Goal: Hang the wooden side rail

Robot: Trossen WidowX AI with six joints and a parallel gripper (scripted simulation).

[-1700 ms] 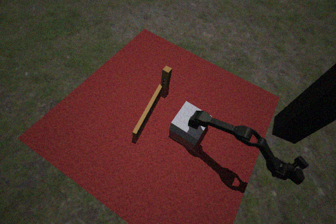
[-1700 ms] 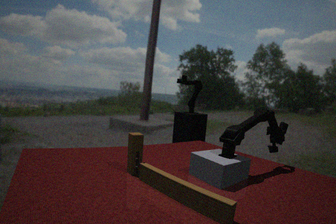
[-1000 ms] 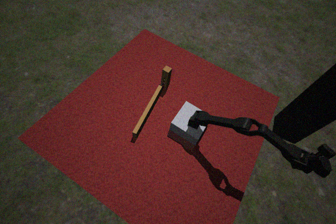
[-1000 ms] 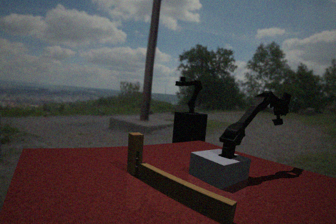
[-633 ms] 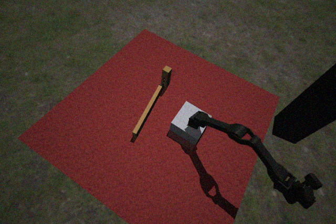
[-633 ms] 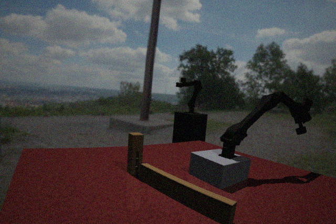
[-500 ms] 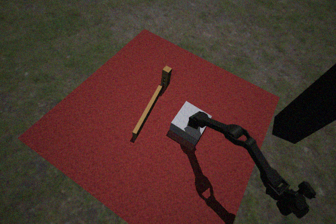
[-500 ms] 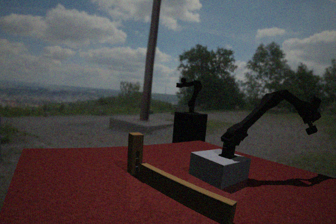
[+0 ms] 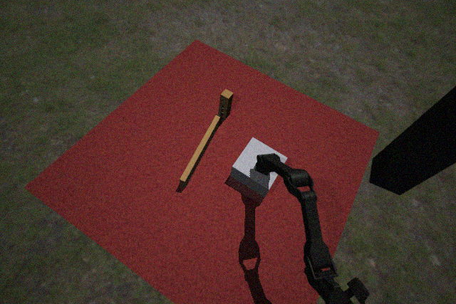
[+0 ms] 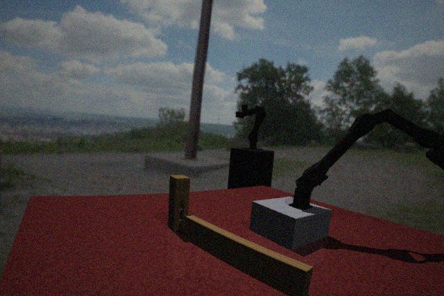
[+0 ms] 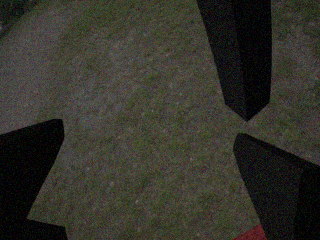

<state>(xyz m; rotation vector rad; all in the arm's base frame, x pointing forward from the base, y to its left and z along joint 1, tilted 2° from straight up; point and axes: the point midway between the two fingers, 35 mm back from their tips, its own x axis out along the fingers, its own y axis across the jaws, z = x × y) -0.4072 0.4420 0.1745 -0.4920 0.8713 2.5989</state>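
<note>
Now: gripper tip 760 mm short of the wooden headboard post, 720 mm to the left of it and 150 mm above it.
</note>
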